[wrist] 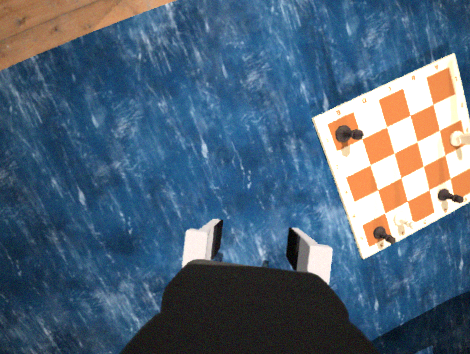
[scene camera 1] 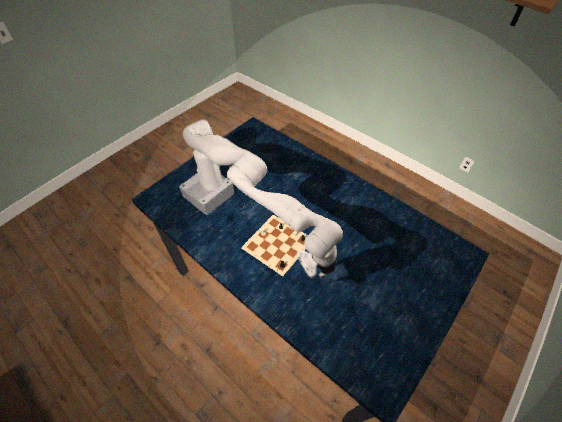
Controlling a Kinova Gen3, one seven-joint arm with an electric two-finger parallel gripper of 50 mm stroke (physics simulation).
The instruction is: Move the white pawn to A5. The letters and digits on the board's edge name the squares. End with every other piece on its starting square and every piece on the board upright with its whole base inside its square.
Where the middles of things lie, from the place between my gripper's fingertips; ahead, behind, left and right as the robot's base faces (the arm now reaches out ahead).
I see the chessboard (scene camera 1: 278, 244) 23 cm behind my hand, 13 cm below it and 9 cm to the left of it.
